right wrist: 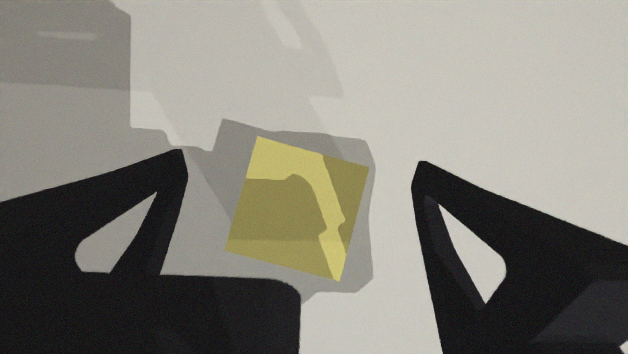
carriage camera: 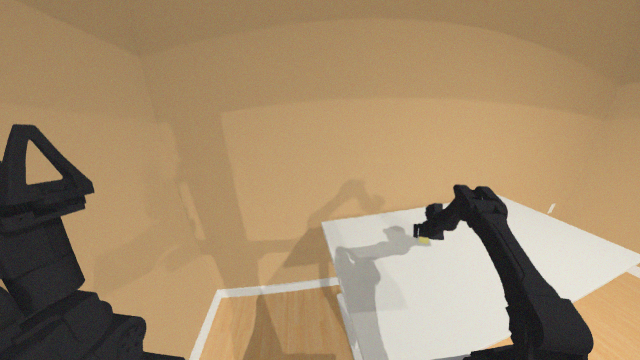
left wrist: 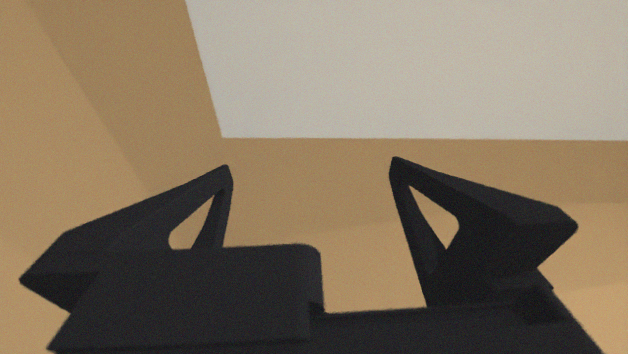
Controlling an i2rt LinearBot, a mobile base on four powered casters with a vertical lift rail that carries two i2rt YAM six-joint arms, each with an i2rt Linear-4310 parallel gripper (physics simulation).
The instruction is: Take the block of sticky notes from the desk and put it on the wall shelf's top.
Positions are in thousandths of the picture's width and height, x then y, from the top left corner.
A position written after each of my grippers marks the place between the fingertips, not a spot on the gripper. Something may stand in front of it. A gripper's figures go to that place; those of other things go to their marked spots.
Scene:
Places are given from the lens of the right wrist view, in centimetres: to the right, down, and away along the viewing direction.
my right gripper (right wrist: 480, 476): 0, 0, 13
yellow block of sticky notes (right wrist: 474, 589): -1, 1, 12
white desk (right wrist: 829, 298): 10, -4, 16
The marked spots on the white desk and the yellow block of sticky notes are 13 cm apart.

